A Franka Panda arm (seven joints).
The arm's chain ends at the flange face. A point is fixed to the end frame.
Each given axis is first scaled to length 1.
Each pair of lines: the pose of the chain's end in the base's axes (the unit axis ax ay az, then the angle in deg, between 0 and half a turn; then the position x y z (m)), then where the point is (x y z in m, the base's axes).
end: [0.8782, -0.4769, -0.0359, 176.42, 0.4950, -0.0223, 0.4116]
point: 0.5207 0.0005 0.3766
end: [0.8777, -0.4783, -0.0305, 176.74, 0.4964, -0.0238, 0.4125]
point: 0.5226 -0.0011 0.3778
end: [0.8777, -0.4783, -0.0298, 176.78, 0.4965, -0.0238, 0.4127]
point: 0.5228 -0.0011 0.3780
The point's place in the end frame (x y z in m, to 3 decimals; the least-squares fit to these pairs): -0.004 -0.037 0.032
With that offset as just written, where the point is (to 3 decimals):
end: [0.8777, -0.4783, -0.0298, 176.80, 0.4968, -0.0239, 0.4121]
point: 0.523 -0.001 0.377
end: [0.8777, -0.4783, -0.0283, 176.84, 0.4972, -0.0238, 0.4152]
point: 0.524 -0.001 0.381
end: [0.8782, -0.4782, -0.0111, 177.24, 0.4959, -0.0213, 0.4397]
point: 0.523 0.001 0.406
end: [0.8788, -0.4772, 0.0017, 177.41, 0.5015, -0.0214, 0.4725]
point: 0.530 0.001 0.439
